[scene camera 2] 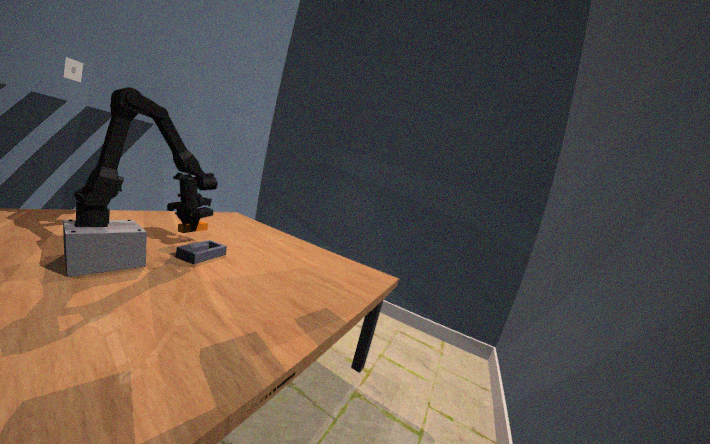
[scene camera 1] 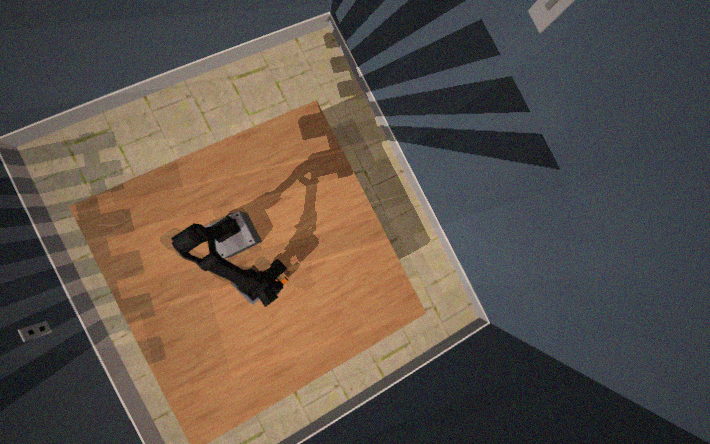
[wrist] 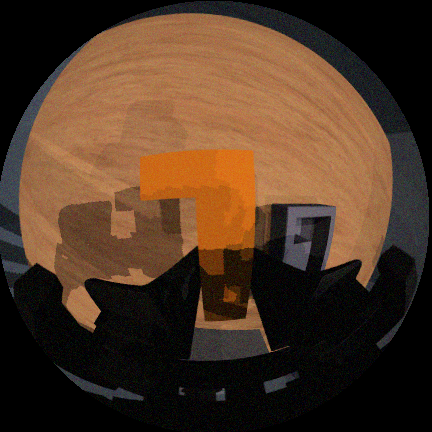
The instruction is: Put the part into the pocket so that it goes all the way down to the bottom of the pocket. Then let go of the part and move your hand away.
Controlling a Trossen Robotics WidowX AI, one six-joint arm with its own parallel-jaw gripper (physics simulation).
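Places are measured from the arm's base along level axes (x ahead, y left, z up), in metres.
Pixels of known places: gripper, fingertip midpoint: (scene camera 2: 191,230) (scene camera 1: 272,277) (wrist: 221,249); arm's base, link origin: (scene camera 2: 91,224) (scene camera 1: 231,227) (wrist: 199,390).
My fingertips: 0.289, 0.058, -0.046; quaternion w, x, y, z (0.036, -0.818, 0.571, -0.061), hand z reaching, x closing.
For each thing: its top centre in the pictures, then the offset to it from my fingertips, as dx, dy, dz. "*": a spot on its surface instead. Level surfaces: height alone.
- orange L-shaped part, top centre: (wrist: 199,258) (scene camera 2: 191,222) (scene camera 1: 274,277) +0.003, +0.018, +0.030
- dark blue-grey block with the pocket, top centre: (wrist: 308,261) (scene camera 2: 203,246) (scene camera 1: 249,288) +0.000, -0.123, -0.022
- wooden table, surface height: dz -0.059
- table corner, surface spot: (scene camera 2: 392,281) * +0.526, -0.663, -0.059
The orange L-shaped part (scene camera 1: 283,280) (scene camera 2: 202,226) (wrist: 226,200) is held above the table. My gripper (scene camera 2: 193,227) (wrist: 221,249) is shut on one leg of it, with a black finger on each side. The other leg extends to the left in the wrist view. The dark blue-grey block with the pocket (scene camera 1: 252,300) (scene camera 2: 209,253) (wrist: 291,235) stands on the table, below the part in scene camera 2 and right of it in the wrist view. The part is outside the pocket and apart from the block. The arm hides most of the block in scene camera 1; a finger covers its near end in the wrist view.
The arm's grey box-shaped base (scene camera 1: 243,240) (scene camera 2: 104,251) stands on the wooden table (scene camera 1: 314,335) (scene camera 2: 261,308), close to the pocket block. The arm arches over from it. Dark shadows of the arm fall across the table. A table corner (scene camera 2: 392,281) shows at the right in scene camera 2.
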